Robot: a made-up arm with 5 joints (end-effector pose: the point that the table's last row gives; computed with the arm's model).
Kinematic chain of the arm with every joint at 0, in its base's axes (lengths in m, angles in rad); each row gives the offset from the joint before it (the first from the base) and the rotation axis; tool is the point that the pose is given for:
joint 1: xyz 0 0 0.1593 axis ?
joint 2: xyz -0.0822 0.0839 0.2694 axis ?
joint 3: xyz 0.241 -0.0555 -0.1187 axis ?
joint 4: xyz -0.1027 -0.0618 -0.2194 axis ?
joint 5: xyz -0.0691 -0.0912 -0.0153 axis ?
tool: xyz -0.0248 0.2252 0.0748
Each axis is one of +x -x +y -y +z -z.
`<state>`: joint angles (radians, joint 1 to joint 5).
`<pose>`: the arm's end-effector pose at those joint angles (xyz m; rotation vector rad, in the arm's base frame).
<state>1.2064 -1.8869 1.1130 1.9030 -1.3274</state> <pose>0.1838 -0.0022 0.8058 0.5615 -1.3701 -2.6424</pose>
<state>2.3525 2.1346 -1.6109 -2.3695 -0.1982</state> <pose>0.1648 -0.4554 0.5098 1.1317 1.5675 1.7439</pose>
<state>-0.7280 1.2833 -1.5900 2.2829 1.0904</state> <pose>-0.0512 0.3258 0.1179 -0.8966 -0.8841 0.9896</pose>
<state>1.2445 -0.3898 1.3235 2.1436 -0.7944</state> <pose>0.2496 0.2085 0.4129 0.0939 -2.0107 -1.2728</pose>
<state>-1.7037 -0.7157 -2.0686 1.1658 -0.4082</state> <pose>0.1271 -0.0599 0.6107 1.6796 -1.2139 -1.5362</pose>
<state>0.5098 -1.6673 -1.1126 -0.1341 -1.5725</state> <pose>-0.0460 0.2998 0.4247 -2.1334 2.0315 -0.1772</pose>
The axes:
joint 1: +z
joint 2: +y
joint 3: -x
joint 4: -z
joint 5: +y

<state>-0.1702 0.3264 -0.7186 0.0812 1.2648</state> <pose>0.0211 0.2063 0.1807 0.8782 1.4695 0.1583</pose>
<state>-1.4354 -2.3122 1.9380 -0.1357 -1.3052</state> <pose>-0.2117 -0.0237 0.4637 2.4609 -0.1660 0.5892</pose>
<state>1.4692 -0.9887 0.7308 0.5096 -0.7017</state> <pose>0.0357 0.2494 0.3103 0.6166 -1.7568 0.3436</pose>
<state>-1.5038 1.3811 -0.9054 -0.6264 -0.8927</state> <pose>0.1437 0.3740 0.4317 0.8977 -0.5821 -1.9269</pose>
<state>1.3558 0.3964 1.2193 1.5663 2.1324</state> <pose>0.2523 0.0620 0.1930 -0.2756 0.9404 -0.3790</pose>
